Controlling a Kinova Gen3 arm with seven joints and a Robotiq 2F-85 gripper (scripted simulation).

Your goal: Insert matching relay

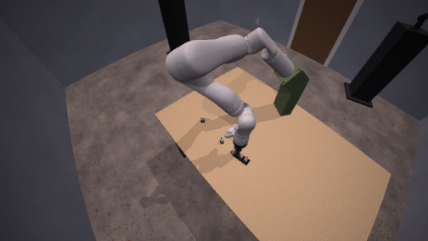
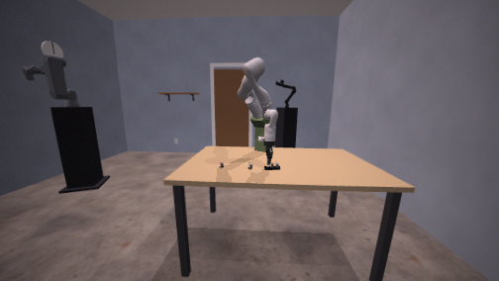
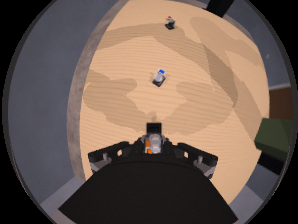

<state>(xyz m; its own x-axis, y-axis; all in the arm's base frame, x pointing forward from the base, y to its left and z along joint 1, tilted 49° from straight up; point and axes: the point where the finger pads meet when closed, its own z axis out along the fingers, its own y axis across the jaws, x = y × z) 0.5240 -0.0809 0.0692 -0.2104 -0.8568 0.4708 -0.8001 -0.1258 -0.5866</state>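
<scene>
Right now my hand is 60 mm above the rack, 30 mm to the right of it and 10 mm short of it.
</scene>
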